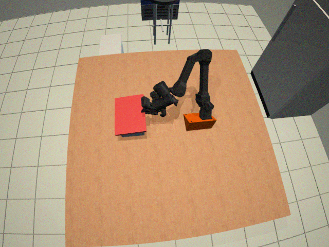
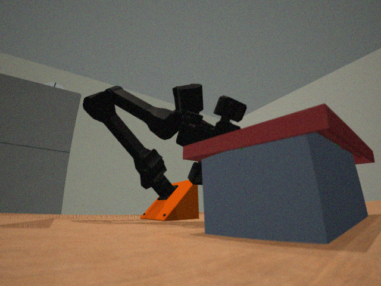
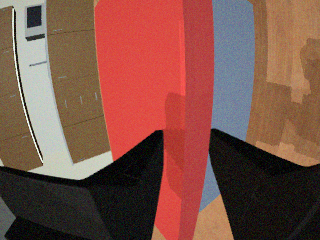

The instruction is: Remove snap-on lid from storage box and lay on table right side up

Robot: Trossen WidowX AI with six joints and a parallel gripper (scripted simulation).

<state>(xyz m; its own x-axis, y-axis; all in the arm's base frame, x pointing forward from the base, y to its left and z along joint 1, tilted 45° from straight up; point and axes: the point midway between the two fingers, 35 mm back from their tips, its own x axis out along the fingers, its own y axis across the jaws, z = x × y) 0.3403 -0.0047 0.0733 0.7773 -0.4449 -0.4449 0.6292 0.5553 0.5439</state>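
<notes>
Right now my gripper tip is 8 cm short of the red lid. Also, from my gripper tip: blue storage box 7 cm ahead, 6 cm below.
</notes>
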